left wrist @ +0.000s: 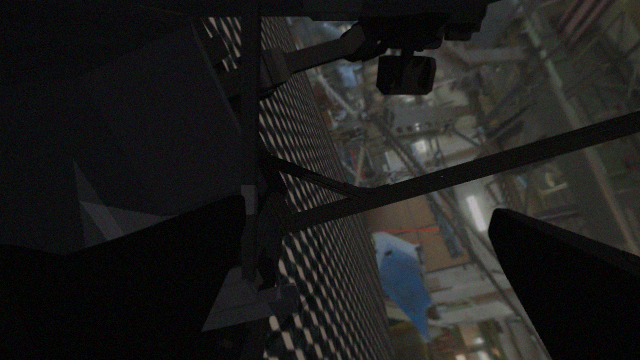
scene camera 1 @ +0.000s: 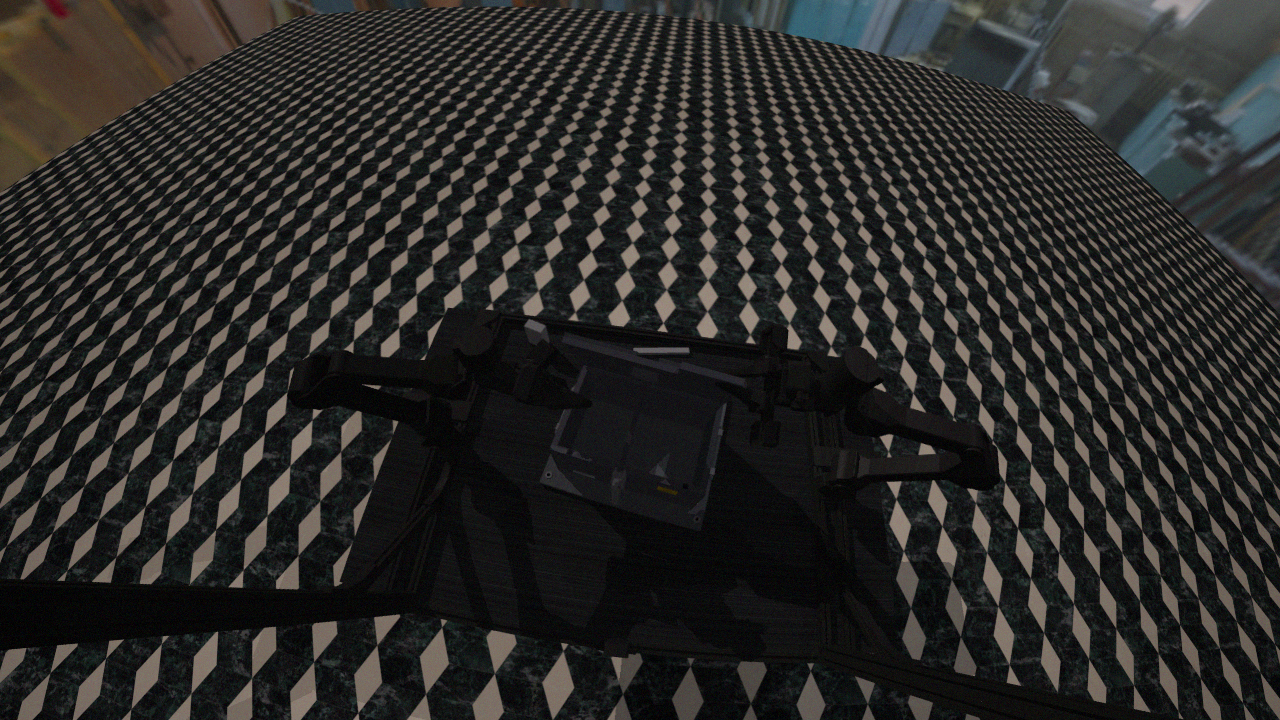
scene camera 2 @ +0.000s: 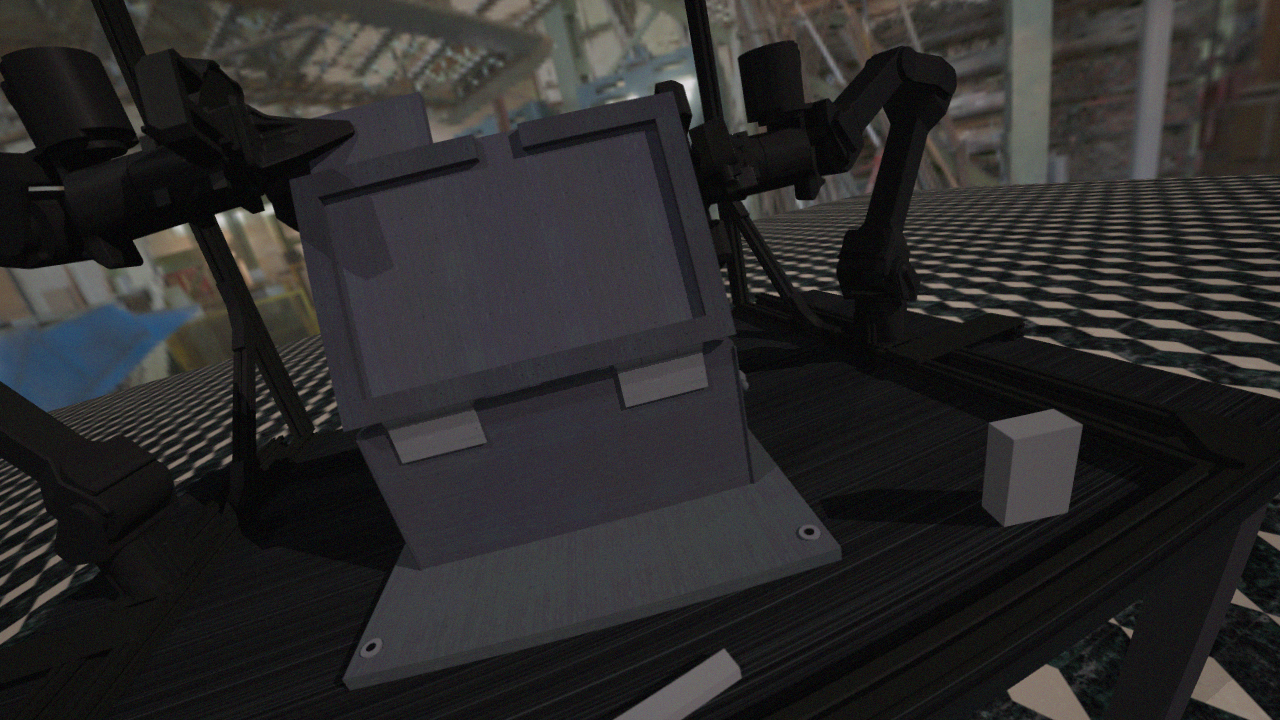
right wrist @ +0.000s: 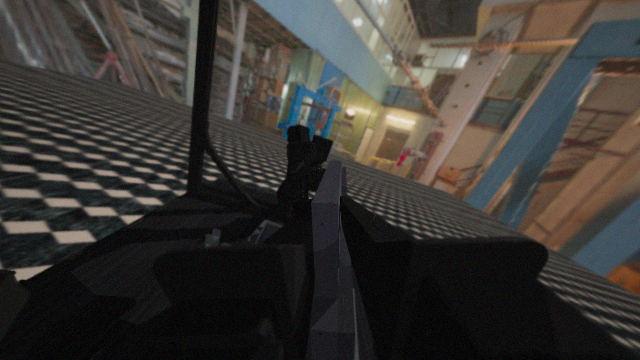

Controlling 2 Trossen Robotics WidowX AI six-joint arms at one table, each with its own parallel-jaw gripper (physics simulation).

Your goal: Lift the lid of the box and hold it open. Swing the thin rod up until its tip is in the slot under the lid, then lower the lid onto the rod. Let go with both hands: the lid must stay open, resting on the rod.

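Frame: origin at the left arm's base, x ahead, y up, z right, level; metres.
Where they show: left gripper, between the fingertips: (left wrist: 366,214) (scene camera 1: 587,403) (right wrist: 293,194); right gripper, between the fingertips: (left wrist: 446,4) (scene camera 1: 716,378) (scene camera 2: 357,133) (right wrist: 330,202); left arm's base, origin of its link: (scene camera 1: 446,437) (scene camera 2: 881,338) (right wrist: 283,209); right arm's base, origin of its link: (scene camera 1: 829,486) (scene camera 2: 161,579).
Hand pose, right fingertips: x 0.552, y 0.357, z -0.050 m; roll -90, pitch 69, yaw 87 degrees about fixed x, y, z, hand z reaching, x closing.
Each offset is from my right fingertips to the centre of the thing. "*": to the spot under its first point.
The grey box @(dx -0.098, dy -0.275, dz -0.027 m) (scene camera 1: 637,457) (scene camera 2: 566,472) sits on its base plate @(* dx -0.080, dy -0.364, dz -0.178 m) (scene camera 2: 602,593), seen from behind in scene camera 2. Its lid @(dx -0.094, dy -0.105, dz -0.052 m) (scene camera 2: 509,250) (scene camera 1: 666,375) (right wrist: 326,228) stands raised, nearly upright. My right gripper (scene camera 1: 757,389) (scene camera 2: 305,153) is shut on the lid's free edge near one corner, and the right wrist view shows that edge running between its fingers. My left gripper (scene camera 1: 569,389) (scene camera 2: 709,165) (left wrist: 366,214) is open and empty beside the lid's other side. A thin dark rod @(dx -0.118, dy -0.164, dz +0.030 m) (left wrist: 248,143) stands nearly upright close to its lower finger. The rod's tip and the slot are hidden.
The black camera stand's posts and braces (scene camera 2: 702,65) (right wrist: 201,96) (left wrist: 397,189) rise behind the left arm. A light strip @(dx -0.068, dy -0.371, dz -0.277 m) (scene camera 2: 687,689) (scene camera 1: 662,350) lies on the dark mat behind the box.
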